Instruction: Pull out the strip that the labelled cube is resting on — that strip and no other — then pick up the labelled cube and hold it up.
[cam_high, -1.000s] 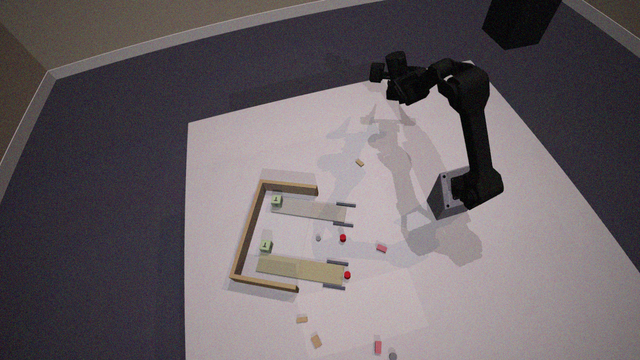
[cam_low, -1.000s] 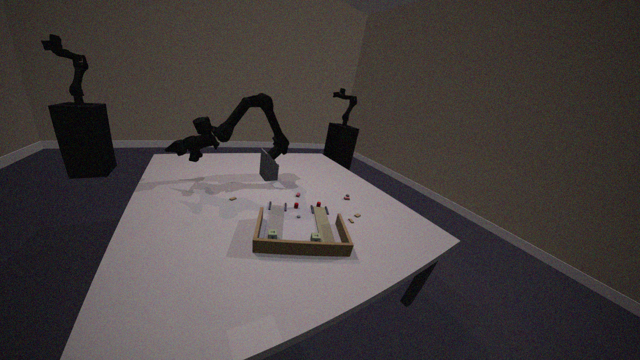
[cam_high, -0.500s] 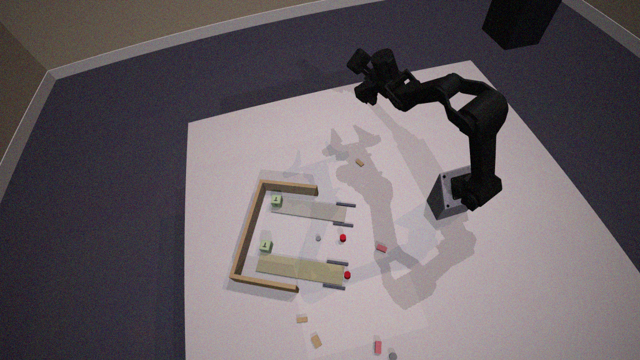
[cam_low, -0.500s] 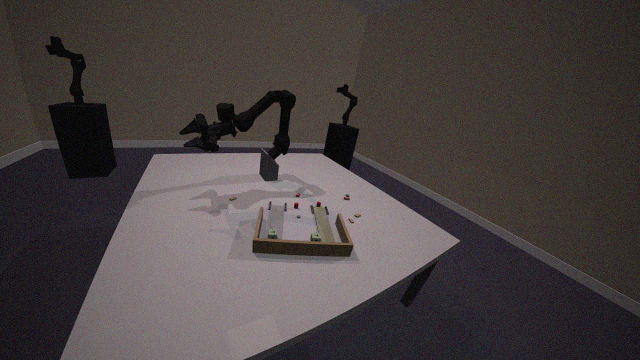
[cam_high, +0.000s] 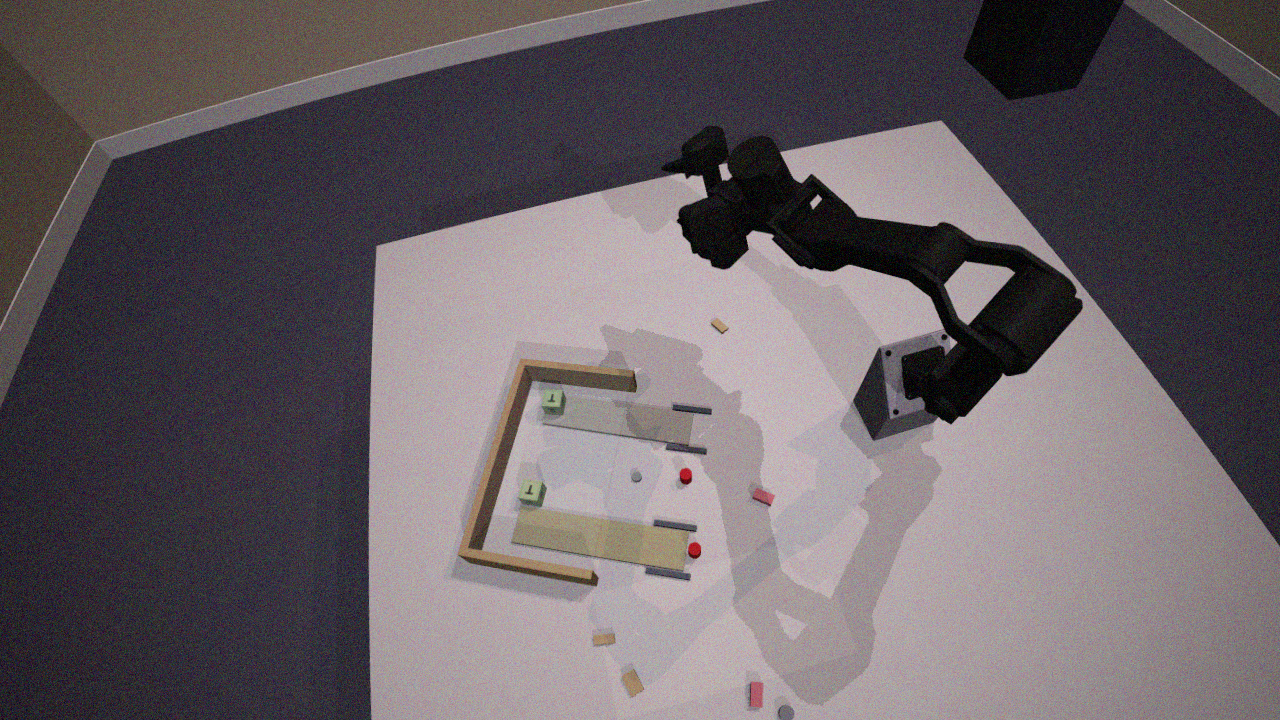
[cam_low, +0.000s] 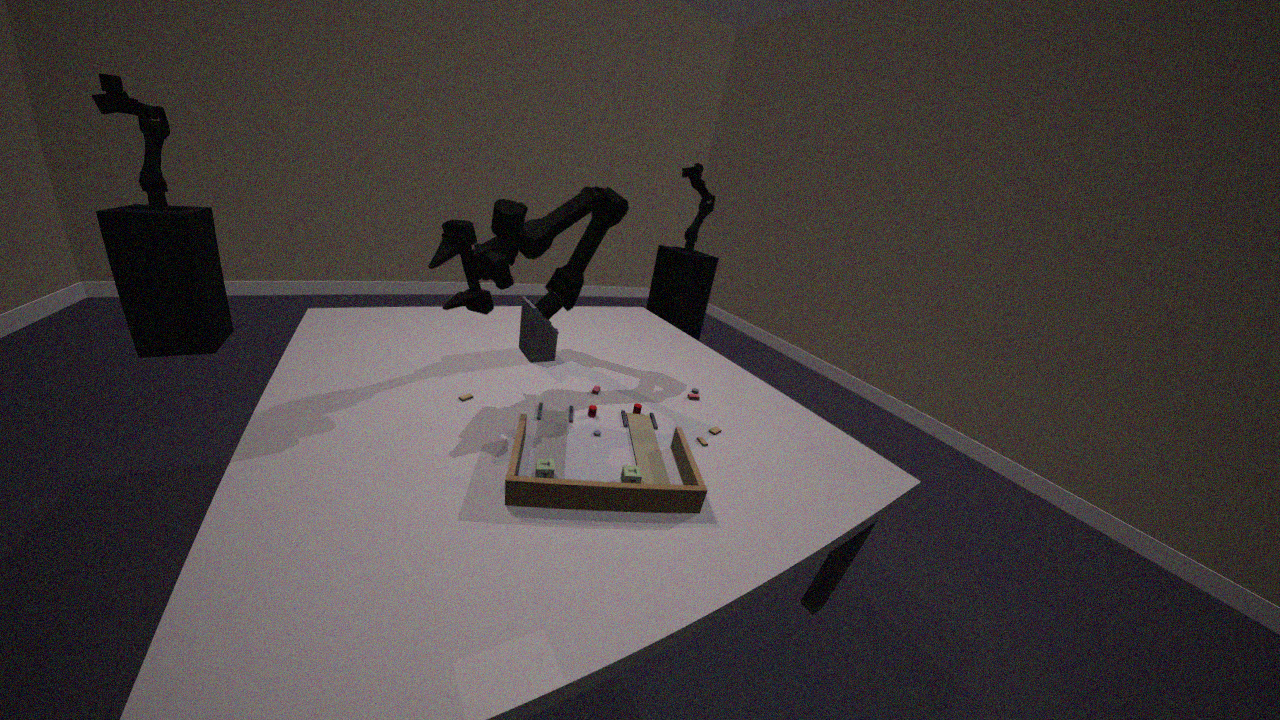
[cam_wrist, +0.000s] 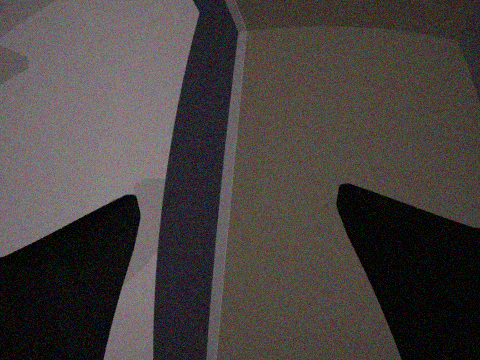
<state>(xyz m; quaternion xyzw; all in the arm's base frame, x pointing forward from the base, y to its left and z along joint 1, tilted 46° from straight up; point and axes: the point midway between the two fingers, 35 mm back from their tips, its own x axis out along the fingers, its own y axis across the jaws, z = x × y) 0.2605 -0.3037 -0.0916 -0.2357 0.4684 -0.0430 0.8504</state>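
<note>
Now: gripper tip 150 mm short of the grey disc, 290 mm to the right of it and 260 mm above it.
</note>
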